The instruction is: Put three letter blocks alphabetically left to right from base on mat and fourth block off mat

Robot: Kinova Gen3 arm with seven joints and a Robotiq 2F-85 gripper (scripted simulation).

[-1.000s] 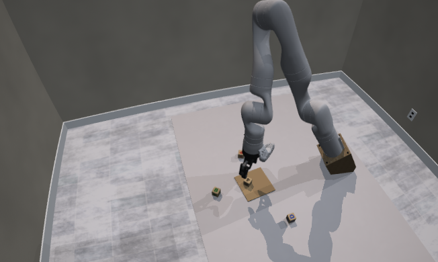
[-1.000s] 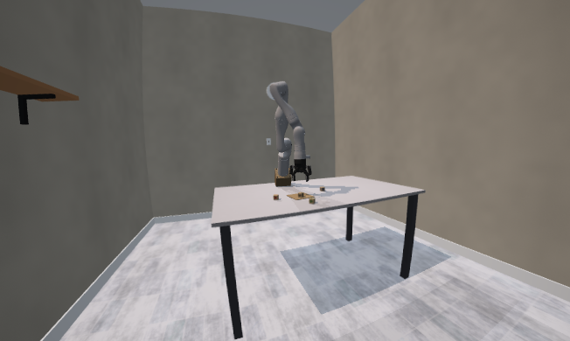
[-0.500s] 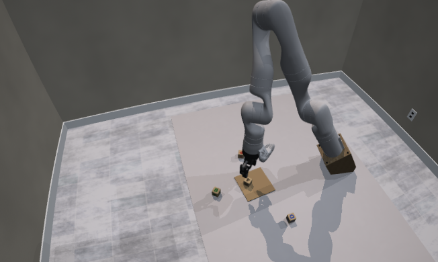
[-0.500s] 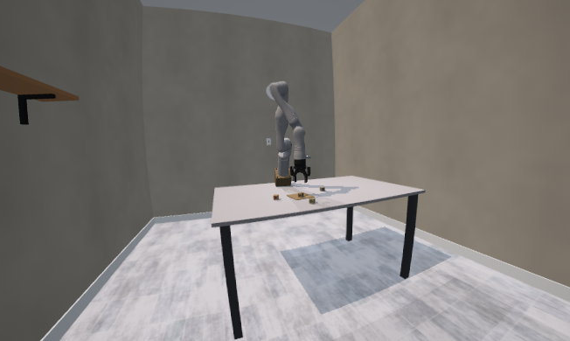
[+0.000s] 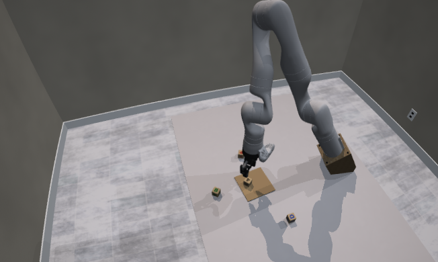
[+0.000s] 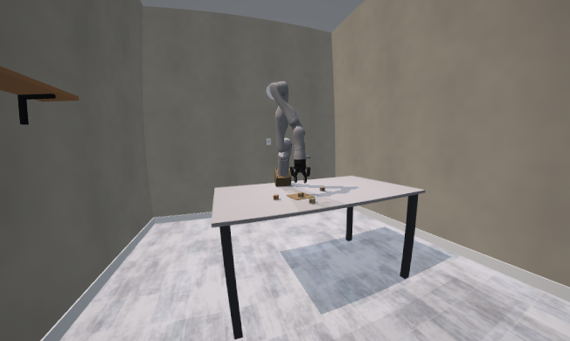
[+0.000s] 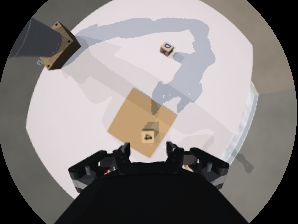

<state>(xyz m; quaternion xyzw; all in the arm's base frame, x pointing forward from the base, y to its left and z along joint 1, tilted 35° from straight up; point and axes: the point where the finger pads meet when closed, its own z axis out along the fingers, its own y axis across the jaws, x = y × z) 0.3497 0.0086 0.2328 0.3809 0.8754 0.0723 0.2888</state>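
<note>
Right now my hand is 100 mm above the block. Round my hand: tan mat 30 mm behind, 10 mm to the left, 110 mm below.
</note>
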